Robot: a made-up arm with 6 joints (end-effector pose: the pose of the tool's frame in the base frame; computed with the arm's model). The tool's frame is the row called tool. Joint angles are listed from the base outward.
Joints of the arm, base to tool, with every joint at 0 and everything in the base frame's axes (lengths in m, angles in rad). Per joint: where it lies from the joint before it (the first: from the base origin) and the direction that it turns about. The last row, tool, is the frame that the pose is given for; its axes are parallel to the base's.
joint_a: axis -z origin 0 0 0.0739
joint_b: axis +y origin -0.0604 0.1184 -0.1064
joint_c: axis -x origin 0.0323 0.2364 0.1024
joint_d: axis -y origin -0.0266 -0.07 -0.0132
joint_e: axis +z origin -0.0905 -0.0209 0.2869
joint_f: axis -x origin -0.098 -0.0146 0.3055
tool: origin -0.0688 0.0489 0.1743
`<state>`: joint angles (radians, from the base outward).
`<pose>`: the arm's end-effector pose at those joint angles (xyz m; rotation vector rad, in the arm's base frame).
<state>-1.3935 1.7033 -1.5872 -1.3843 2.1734 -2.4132</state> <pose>-0.4391 -0.0826 -0.5422 -0.9084 -0.3733 0.7258</pose>
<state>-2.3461 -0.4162 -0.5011 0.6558 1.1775 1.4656</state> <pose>0.4235 -0.5420 -0.0559 1.2193 -2.0882 1.1779</pose>
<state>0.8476 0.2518 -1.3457 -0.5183 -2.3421 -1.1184</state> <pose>0.0225 -0.3964 0.2605 -0.7468 -0.4581 2.8517</pose>
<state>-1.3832 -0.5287 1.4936 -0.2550 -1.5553 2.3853</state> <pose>-0.7587 0.1338 0.0633 -1.7029 0.1703 -1.8873</pose>
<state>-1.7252 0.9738 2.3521 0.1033 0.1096 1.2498</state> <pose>-0.6222 -0.6208 0.0548 1.0619 1.6864 -0.4515</pose>
